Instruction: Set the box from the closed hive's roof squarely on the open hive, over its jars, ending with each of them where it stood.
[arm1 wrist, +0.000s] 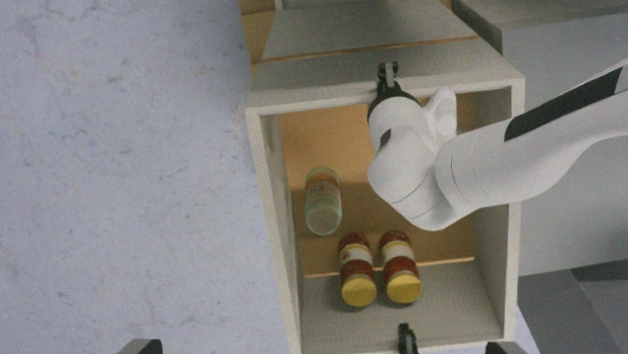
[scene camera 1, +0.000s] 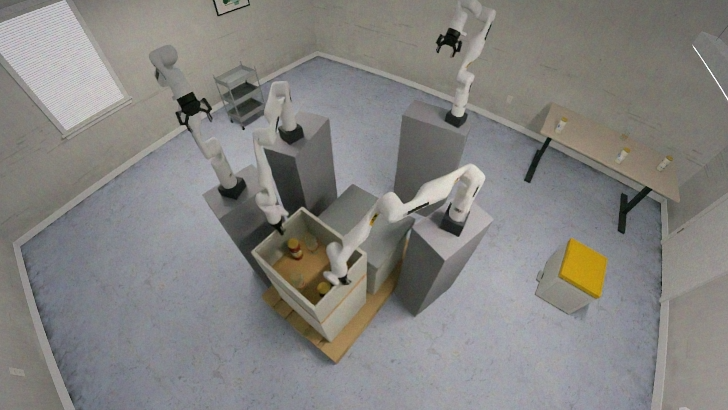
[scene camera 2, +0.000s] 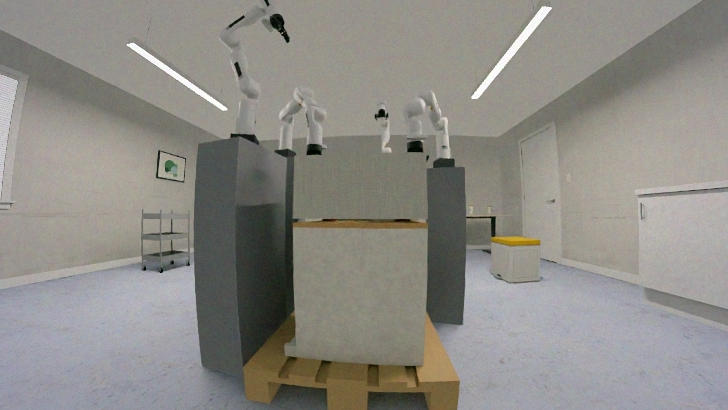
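Note:
The grey box (arm1 wrist: 272, 230) (scene camera 1: 333, 304) (scene camera 2: 359, 185) is upright over the open hive (arm1 wrist: 360, 27) (scene camera 1: 351, 310) (scene camera 2: 359, 295); scene camera 2 shows a thin dark gap between them. Inside are glass jars (arm1 wrist: 323, 202) (scene camera 1: 297, 279) and red jars with yellow lids (arm1 wrist: 358, 270) (scene camera 1: 294, 248). Arm1's gripper (arm1 wrist: 322, 347) is open above. A gripper (arm1 wrist: 387, 72) (scene camera 1: 344, 279) seems shut on one wall; another gripper (arm1 wrist: 407, 340) (scene camera 1: 280, 228) seems shut on the opposite wall. The high left gripper (scene camera 1: 193, 116) and the back gripper (scene camera 1: 448, 48) are open in scene camera 1.
The closed hive's grey roof (arm1 wrist: 570, 230) (scene camera 1: 389, 229) lies beside the open hive, under the front-right arm. Both hives stand on a pallet (scene camera 1: 333, 353) (scene camera 2: 351, 374). Tall grey pedestals (scene camera 1: 438, 259) (scene camera 2: 219, 254) bound the area. A trolley, a table with jars and a yellow-lidded bin stand farther off.

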